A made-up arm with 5 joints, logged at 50 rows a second.
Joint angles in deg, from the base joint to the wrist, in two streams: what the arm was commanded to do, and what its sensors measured. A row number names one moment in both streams.
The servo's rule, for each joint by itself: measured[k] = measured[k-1] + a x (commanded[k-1-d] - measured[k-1]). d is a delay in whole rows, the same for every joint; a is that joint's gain. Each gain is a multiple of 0.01, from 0.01 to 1. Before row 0 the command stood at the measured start. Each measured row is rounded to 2 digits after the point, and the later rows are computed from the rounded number. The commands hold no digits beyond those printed.
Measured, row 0: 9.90 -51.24 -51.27 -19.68 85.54
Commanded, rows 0 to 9: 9.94 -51.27 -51.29 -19.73 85.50; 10.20 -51.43 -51.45 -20.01 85.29; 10.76 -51.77 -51.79 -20.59 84.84; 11.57 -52.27 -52.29 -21.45 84.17; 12.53 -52.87 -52.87 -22.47 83.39; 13.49 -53.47 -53.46 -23.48 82.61; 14.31 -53.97 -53.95 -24.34 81.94; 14.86 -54.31 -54.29 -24.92 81.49; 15.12 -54.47 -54.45 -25.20 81.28; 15.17 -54.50 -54.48 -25.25 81.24
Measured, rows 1 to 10: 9.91 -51.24 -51.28 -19.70 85.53; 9.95 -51.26 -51.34 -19.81 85.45; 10.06 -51.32 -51.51 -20.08 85.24; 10.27 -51.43 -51.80 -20.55 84.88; 10.59 -51.60 -52.20 -21.20 84.37; 11.00 -51.82 -52.67 -21.98 83.77; 11.46 -52.08 -53.14 -22.78 83.15; 11.94 -52.35 -53.57 -23.51 82.59; 12.39 -52.60 -53.90 -24.08 82.14; 12.78 -52.83 -54.11 -24.48 81.83
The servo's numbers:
d 0
a 0.14 0.12 0.37 0.34 0.34

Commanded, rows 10 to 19: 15.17 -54.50 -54.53 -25.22 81.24; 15.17 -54.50 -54.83 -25.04 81.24; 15.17 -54.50 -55.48 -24.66 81.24; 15.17 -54.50 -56.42 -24.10 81.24; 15.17 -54.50 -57.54 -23.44 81.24; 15.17 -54.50 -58.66 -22.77 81.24; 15.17 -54.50 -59.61 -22.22 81.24; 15.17 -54.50 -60.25 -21.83 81.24; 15.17 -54.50 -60.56 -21.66 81.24; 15.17 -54.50 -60.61 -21.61 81.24
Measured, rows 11 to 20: 13.11 -53.03 -54.27 -24.73 81.63; 13.40 -53.21 -54.48 -24.84 81.50; 13.65 -53.36 -54.85 -24.78 81.41; 13.86 -53.50 -55.43 -24.55 81.35; 14.04 -53.62 -56.21 -24.17 81.31; 14.20 -53.73 -57.12 -23.69 81.29; 14.34 -53.82 -58.04 -23.19 81.27; 14.46 -53.90 -58.86 -22.73 81.26; 14.56 -53.97 -59.49 -22.37 81.25; 14.65 -54.03 -59.90 -22.11 81.25
